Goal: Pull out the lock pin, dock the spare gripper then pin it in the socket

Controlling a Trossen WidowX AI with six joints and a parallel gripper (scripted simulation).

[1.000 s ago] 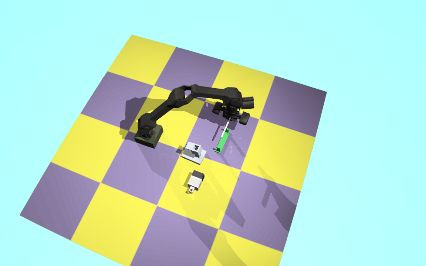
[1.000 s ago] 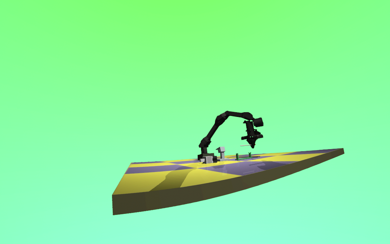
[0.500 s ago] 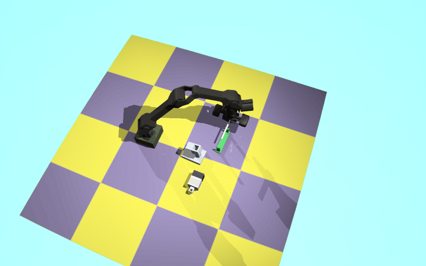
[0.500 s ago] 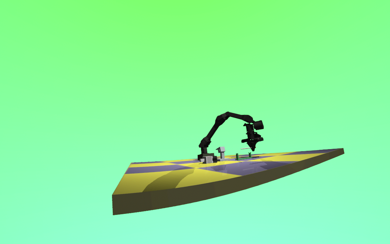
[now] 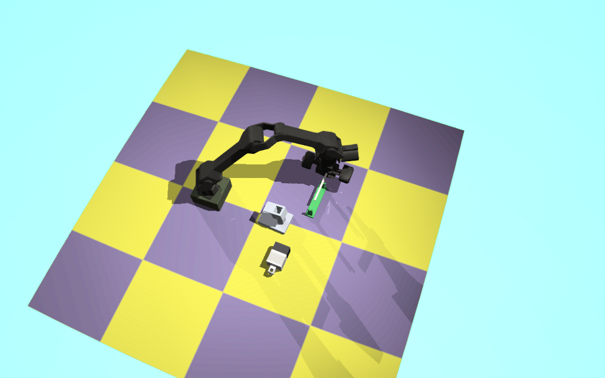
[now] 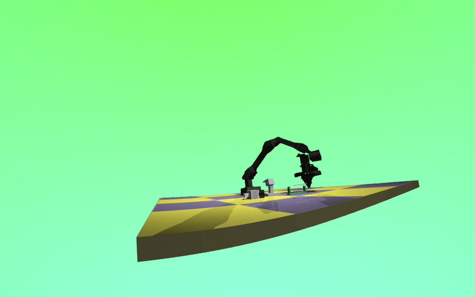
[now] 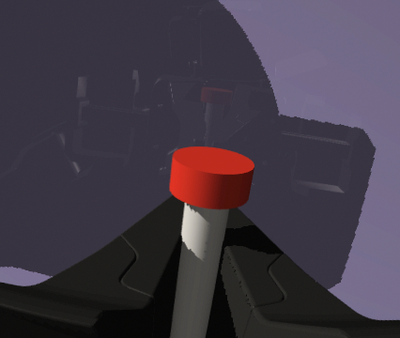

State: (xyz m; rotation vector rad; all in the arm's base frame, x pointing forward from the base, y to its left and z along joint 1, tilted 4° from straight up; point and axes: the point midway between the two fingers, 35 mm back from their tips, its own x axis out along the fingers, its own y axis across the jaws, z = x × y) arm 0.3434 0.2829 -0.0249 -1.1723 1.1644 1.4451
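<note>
Now: the green cradle 10 mm ahead of my gripper tip and 100 mm to the right of it. The rest, counted from my gripper tip: spare gripper 10 mm ahead, 380 mm to the right; socket 70 mm behind, 240 mm to the right, 30 mm above.
</note>
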